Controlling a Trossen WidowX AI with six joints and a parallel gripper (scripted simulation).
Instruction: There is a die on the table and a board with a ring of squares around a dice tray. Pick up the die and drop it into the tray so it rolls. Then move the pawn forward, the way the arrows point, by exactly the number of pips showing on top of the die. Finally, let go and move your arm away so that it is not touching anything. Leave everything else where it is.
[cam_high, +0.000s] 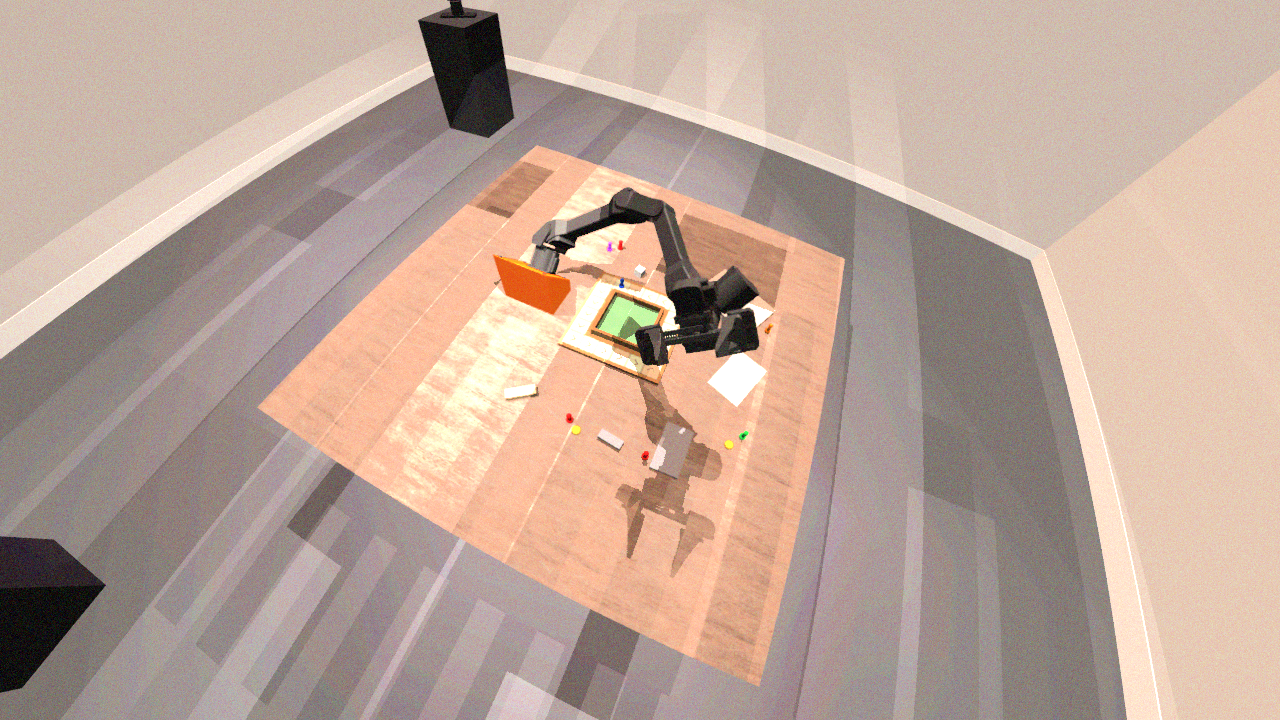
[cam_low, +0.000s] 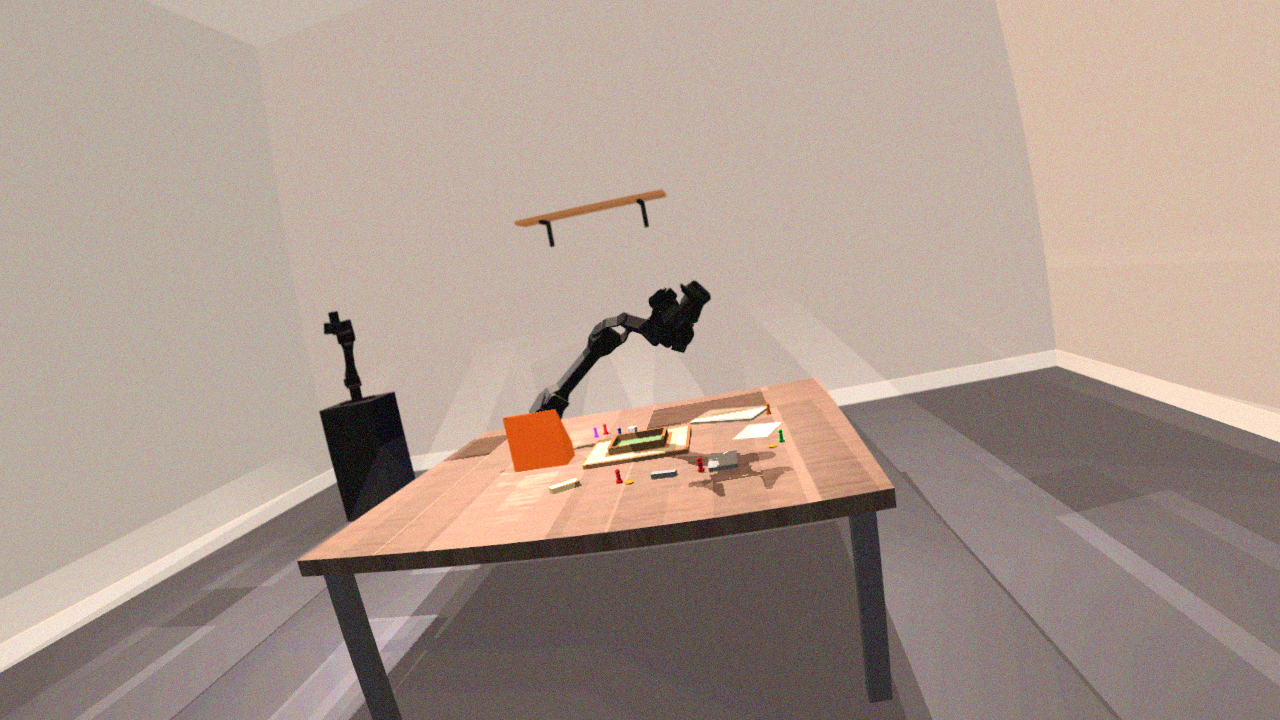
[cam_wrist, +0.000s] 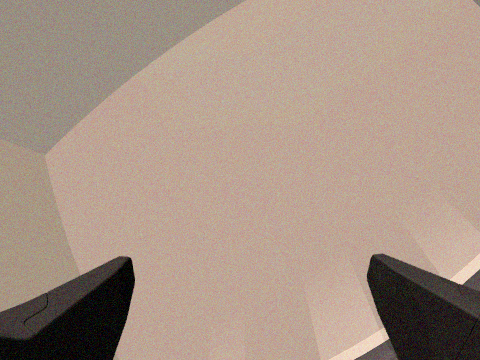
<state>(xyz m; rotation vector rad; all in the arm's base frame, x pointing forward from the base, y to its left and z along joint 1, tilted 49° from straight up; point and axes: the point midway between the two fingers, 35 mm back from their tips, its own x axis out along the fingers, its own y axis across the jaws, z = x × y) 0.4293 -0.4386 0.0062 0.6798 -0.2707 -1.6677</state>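
Now: gripper tip 490 mm to the right of the white die, 400 mm above it and 210 mm past it. From my gripper tip the other things lie so: grey tile 410 mm below, 90 mm behind, 20 mm to the right; green dice tray 410 mm below, 300 mm to the left, 170 mm behind; tan block 410 mm below, 330 mm behind.
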